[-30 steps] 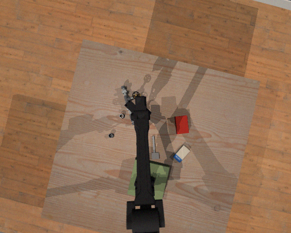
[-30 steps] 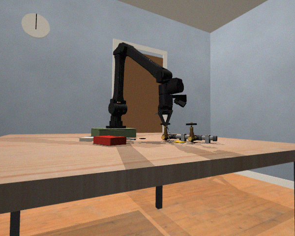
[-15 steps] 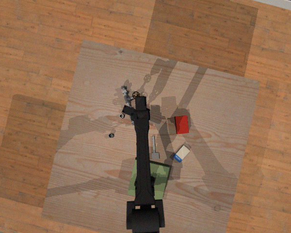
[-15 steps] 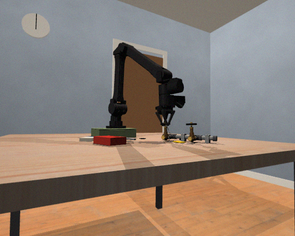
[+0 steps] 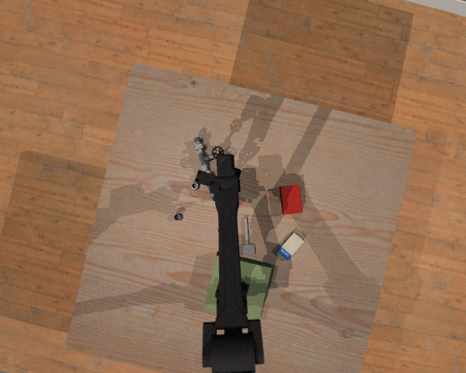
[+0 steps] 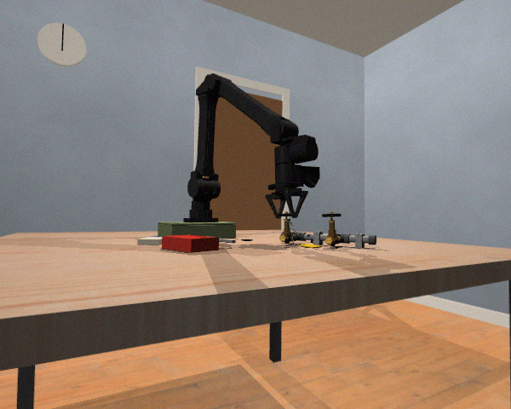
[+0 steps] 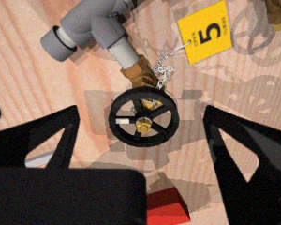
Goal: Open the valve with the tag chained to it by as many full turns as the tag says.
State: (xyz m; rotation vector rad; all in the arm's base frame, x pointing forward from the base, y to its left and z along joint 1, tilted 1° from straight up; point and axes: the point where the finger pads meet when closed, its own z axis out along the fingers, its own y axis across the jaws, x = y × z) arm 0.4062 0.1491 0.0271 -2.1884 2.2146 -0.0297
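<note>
Right now the yellow tag is 80 mm below my hand, 60 mm ahead of it and 40 mm to the left of it. Round my hand: grey tool: 200 mm behind, 160 mm to the right, 80 mm below; then red block: 280 mm to the right, 70 mm below, 20 mm ahead.
</note>
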